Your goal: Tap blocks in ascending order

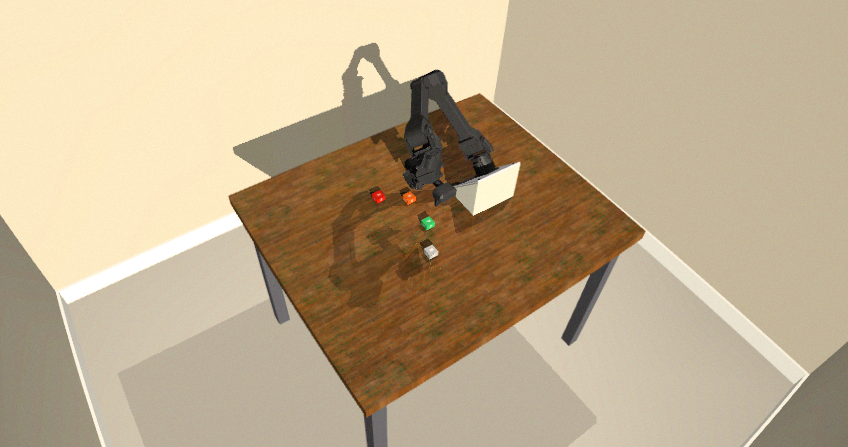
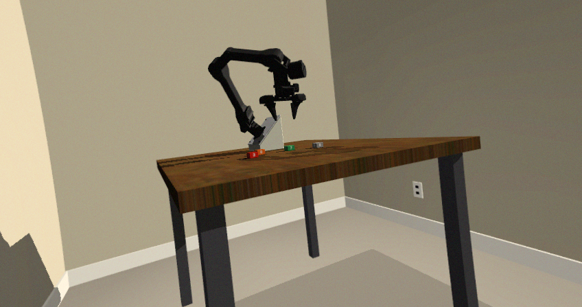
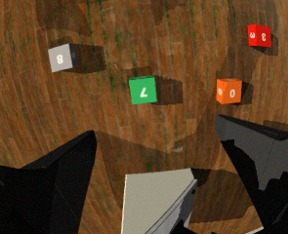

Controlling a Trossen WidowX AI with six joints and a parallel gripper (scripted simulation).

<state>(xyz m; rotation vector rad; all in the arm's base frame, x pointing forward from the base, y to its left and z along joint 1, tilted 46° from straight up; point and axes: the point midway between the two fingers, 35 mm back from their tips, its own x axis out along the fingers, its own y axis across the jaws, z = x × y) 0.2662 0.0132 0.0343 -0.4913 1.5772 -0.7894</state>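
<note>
My gripper tip is now 120 mm to the left of the orange block, 120 mm above it and 30 mm past it. Round my gripper tip: white block (120 mm below, 100 mm to the left, 70 mm ahead); then green block (120 mm below, 10 mm to the left); then red block (190 mm to the right, 120 mm below, 40 mm ahead).
</note>
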